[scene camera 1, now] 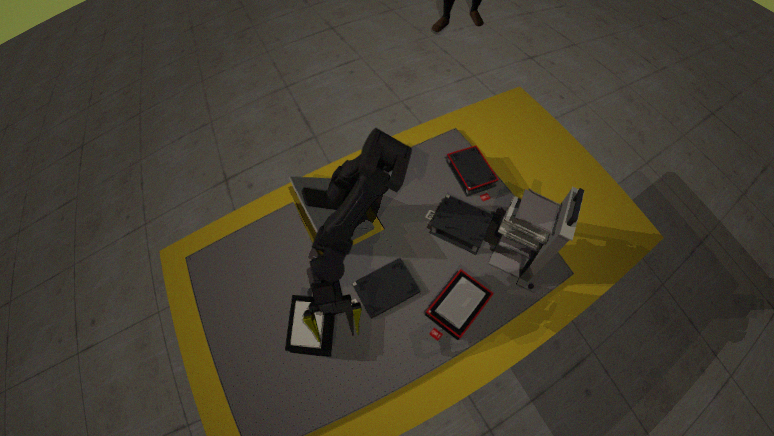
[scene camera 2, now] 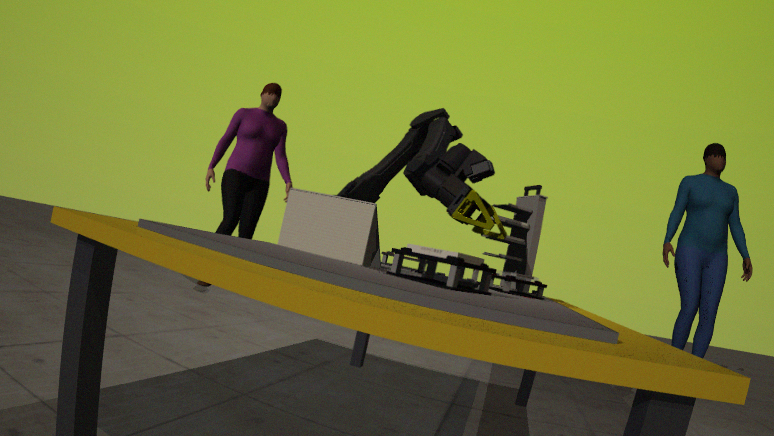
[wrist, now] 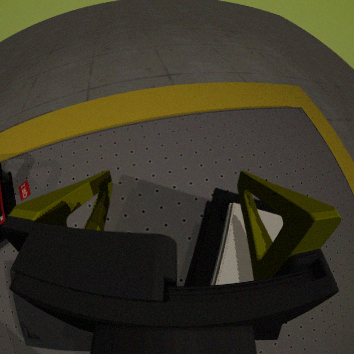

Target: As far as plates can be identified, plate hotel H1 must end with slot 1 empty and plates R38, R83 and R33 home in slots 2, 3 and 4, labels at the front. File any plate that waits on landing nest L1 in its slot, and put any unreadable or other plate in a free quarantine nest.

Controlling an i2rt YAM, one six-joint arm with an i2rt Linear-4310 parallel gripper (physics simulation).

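Seen in the pictures: gripper, fingertip midpoint: (scene camera 1: 339, 338) (scene camera 2: 499, 232) (wrist: 174, 177); arm's base, link origin: (scene camera 1: 332, 201) (scene camera 2: 336, 228).
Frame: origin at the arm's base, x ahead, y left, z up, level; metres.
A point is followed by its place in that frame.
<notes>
My gripper (scene camera 1: 336, 335) {x 0.416, y -0.109, z 0.052 m} (wrist: 174, 177) {x 0.416, y -0.109, z 0.052 m} is open and empty, its yellow fingers wide apart, above and beside a black nest. A white plate (scene camera 1: 300, 327) {x 0.339, y -0.207, z -0.007 m} (scene camera 2: 444, 252) {x 0.347, y -0.236, z -0.011 m} (wrist: 234, 250) {x 0.359, y -0.164, z -0.007 m} lies on that nest; its small dark label in scene camera 2 is too small to read. The right finger overlaps the plate in the wrist view. Another pale plate (scene camera 1: 463, 302) {x 0.441, y 0.232, z -0.017 m} lies on a red-rimmed nest (scene camera 1: 433, 310) {x 0.427, y 0.154, z -0.025 m}. A second red-rimmed nest (scene camera 1: 472, 167) {x 0.038, y 0.484, z -0.031 m} shows a dark top. The plate hotel (scene camera 1: 563, 216) {x 0.405, y 0.486, z 0.231 m} (scene camera 2: 533, 232) {x 0.441, y 0.442, z 0.124 m} stands upright with several shelves; which slots hold plates is unclear, and labels are unreadable.
A dark flat nest (scene camera 1: 386, 287) {x 0.302, y 0.058, z -0.059 m} lies between the gripper and the red-rimmed nest. A taller dark nest (scene camera 1: 460, 223) {x 0.220, y 0.334, z -0.011 m} stands before the hotel. Red tags (scene camera 1: 435, 333) {x 0.482, y 0.134, z -0.071 m} (wrist: 24, 190) {x 0.483, y 0.132, z -0.071 m} mark a red nest. A pale slanted panel (scene camera 2: 327, 227) {x 0.022, y -0.085, z -0.005 m} stands by the arm's base. Two people stand beyond the table.
</notes>
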